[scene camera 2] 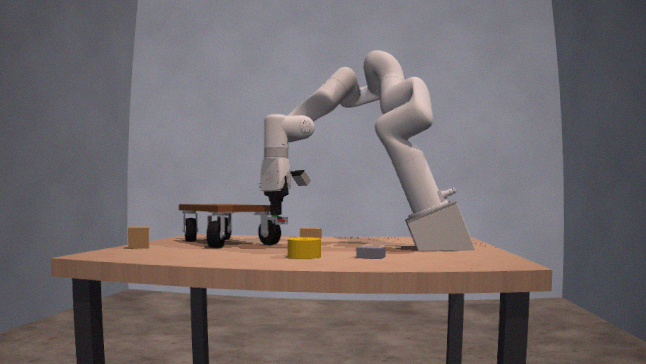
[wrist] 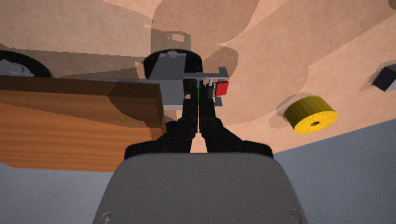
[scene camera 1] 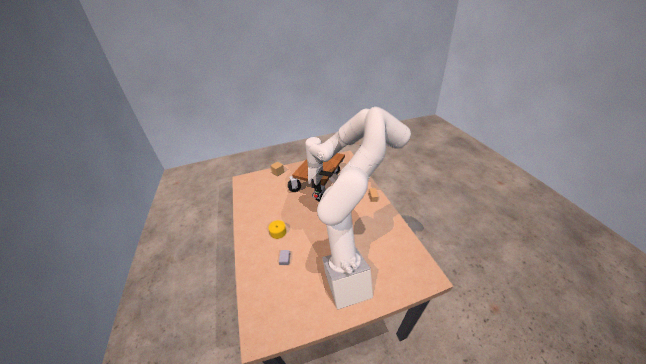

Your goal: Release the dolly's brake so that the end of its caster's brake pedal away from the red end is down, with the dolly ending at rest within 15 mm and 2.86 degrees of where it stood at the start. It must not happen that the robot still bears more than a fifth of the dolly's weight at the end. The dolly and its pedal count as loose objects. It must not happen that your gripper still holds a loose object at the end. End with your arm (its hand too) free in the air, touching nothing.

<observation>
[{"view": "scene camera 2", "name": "my gripper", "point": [276,214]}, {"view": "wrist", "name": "my gripper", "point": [198,97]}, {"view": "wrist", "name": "yellow cylinder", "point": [301,114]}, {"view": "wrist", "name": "caster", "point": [169,69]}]
</observation>
